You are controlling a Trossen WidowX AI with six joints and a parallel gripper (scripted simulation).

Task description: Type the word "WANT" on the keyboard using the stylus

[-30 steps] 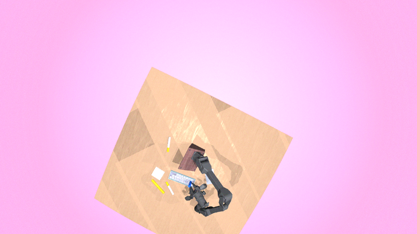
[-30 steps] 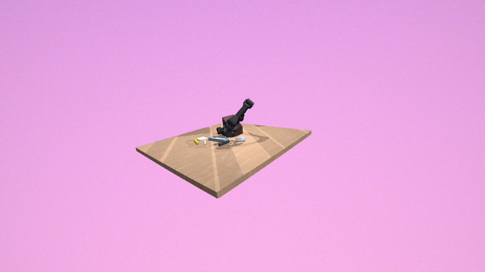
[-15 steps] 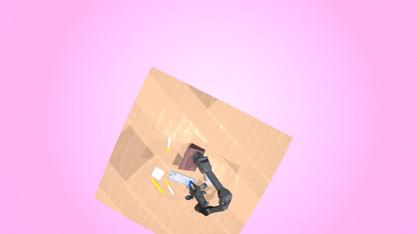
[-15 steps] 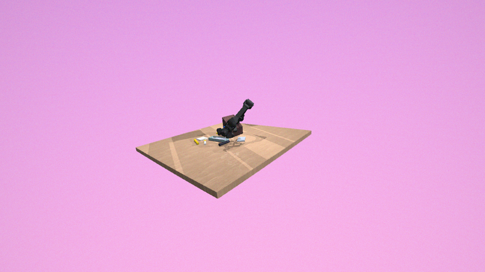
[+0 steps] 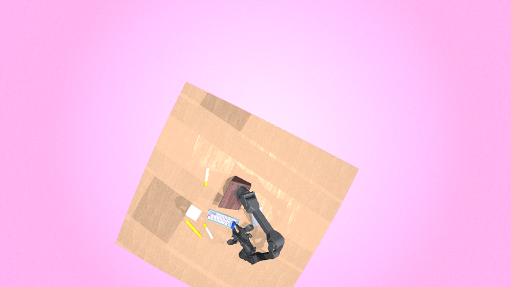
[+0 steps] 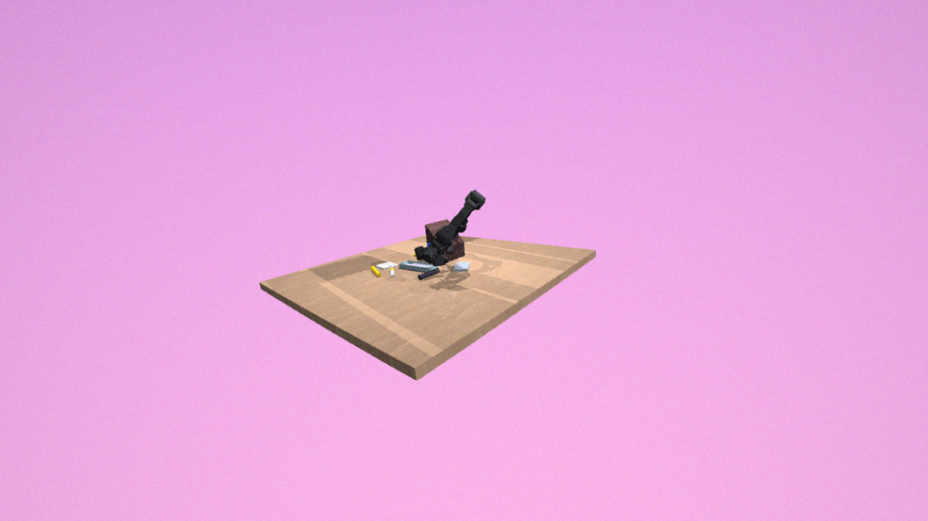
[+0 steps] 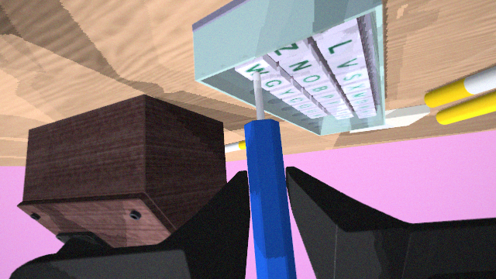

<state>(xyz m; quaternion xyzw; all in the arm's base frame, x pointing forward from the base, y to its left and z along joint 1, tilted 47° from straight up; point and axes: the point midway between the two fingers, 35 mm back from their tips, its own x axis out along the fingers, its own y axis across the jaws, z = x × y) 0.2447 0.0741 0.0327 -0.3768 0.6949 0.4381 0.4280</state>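
Now: gripper tip 1 cm above the blue stylus. The rest, counted from my gripper tip: white pad (27 cm to the right, 7 cm below, 7 cm ahead); then dark pen (9 cm ahead, 7 cm to the left, 6 cm below); then grey card (13 cm to the left, 9 cm behind, 7 cm below).
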